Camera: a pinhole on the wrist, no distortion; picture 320 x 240 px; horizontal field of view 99.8 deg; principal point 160.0 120.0 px. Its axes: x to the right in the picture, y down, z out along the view. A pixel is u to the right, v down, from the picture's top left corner.
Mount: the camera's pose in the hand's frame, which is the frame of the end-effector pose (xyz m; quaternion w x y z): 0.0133 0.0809 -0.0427 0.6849 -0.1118 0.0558 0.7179
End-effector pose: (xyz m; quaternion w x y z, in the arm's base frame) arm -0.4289 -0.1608 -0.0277 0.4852 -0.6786 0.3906 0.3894
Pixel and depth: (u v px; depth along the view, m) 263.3 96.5 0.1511
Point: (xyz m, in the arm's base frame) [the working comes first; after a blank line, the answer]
In the camera's frame: 0.1158 -0.0264 0.1511

-0.6406 -0.1406 -0.1473
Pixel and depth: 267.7 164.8 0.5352
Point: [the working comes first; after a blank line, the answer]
In the camera's frame: 0.4278 0.1780 0.5352

-1.1258 0.0843 -0.1220
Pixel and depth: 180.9 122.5 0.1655
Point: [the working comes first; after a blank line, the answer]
In the camera's frame: 0.0257 0.0031 0.1655

-0.5783 -0.0853 -0.0998
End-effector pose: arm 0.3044 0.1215 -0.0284 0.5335 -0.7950 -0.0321 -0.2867
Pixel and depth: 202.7 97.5 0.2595
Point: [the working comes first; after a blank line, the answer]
In the camera's frame: 0.0822 -0.0433 0.2595

0.4917 0.1843 -0.2498
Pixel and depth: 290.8 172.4 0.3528
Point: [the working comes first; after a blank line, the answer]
In the camera's frame: 0.3425 0.1372 0.3528

0.4282 0.1347 -0.5700
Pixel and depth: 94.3 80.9 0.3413
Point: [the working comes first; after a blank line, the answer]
In the camera's frame: -0.1664 -0.0990 0.3413

0.5216 0.3868 -0.0774
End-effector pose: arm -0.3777 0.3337 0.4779 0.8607 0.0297 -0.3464 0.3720
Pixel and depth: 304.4 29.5 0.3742
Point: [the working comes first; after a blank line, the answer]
In the camera's frame: 0.4011 -0.2514 0.3742

-0.7900 0.8056 0.6786
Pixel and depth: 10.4 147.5 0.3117
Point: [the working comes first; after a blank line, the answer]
In the camera's frame: -0.3461 0.0636 0.3117

-0.4788 0.0562 0.7323
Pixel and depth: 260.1 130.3 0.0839
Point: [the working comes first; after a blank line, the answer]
In the camera's frame: 0.0623 0.0064 0.0839

-0.4984 0.4409 0.4609
